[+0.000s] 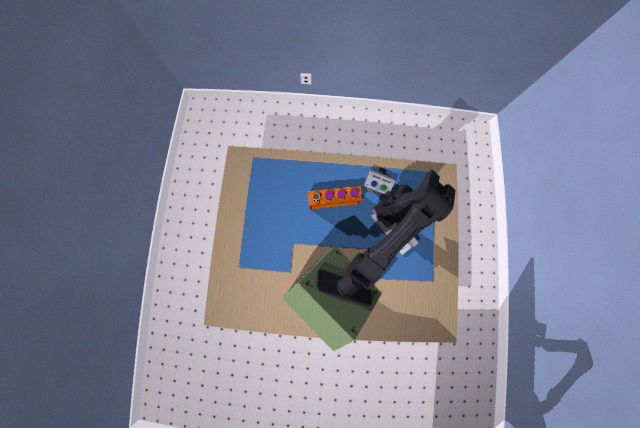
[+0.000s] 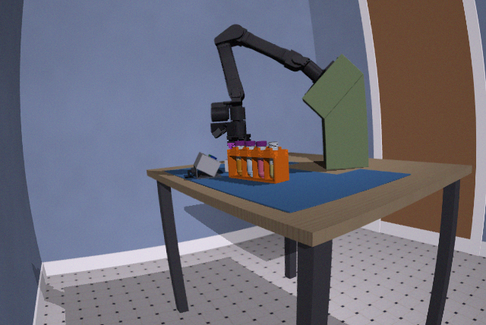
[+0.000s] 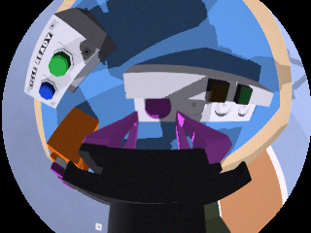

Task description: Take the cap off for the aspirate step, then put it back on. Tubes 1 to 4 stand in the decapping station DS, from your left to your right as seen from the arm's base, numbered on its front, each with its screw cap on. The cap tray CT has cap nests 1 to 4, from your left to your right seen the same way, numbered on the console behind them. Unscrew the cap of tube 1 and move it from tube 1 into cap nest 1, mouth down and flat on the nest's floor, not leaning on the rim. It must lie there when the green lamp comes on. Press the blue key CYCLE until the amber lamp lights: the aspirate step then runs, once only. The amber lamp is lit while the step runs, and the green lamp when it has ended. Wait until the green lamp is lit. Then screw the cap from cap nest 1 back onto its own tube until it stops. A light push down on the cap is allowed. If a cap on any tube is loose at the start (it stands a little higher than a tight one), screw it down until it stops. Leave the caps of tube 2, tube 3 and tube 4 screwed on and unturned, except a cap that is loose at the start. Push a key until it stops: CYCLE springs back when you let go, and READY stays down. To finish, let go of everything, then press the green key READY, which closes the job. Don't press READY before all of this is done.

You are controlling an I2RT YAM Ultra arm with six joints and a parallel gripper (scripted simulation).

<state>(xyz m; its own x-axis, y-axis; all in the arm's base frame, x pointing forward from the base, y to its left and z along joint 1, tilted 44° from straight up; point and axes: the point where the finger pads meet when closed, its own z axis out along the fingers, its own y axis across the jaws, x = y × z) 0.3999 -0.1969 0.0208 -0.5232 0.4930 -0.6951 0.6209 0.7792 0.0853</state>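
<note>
Right now the blue key CYCLE is 13 cm ahead of my hand, 4 cm to the left of it and 2 cm above it. Round my hand: green key READY: 12 cm ahead, 2 cm above; grey key box: 14 cm ahead, 2 cm to the left, 1 cm above.
</note>
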